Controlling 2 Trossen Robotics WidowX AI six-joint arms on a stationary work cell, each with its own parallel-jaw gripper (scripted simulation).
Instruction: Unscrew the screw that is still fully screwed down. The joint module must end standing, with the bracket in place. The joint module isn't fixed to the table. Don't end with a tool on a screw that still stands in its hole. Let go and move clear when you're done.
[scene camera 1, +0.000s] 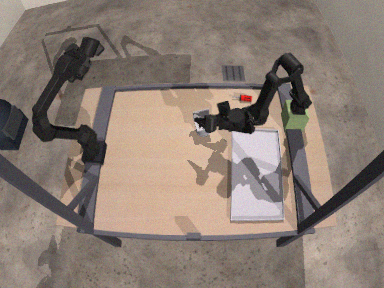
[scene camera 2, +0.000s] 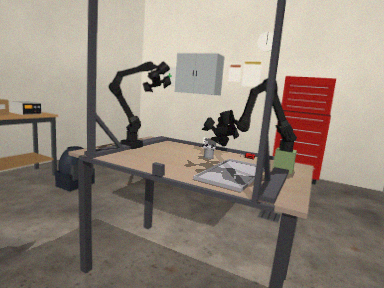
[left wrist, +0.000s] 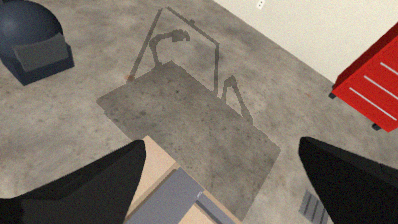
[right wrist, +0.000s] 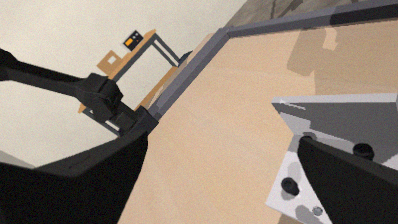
A shallow grey tray shows in scene camera 1 and in scene camera 2; in the left wrist view it is out of frame, in the right wrist view it is out of frame. One and the same spot on the shallow grey tray: (scene camera 1: 257, 179) is (scene camera 2: 231, 174).
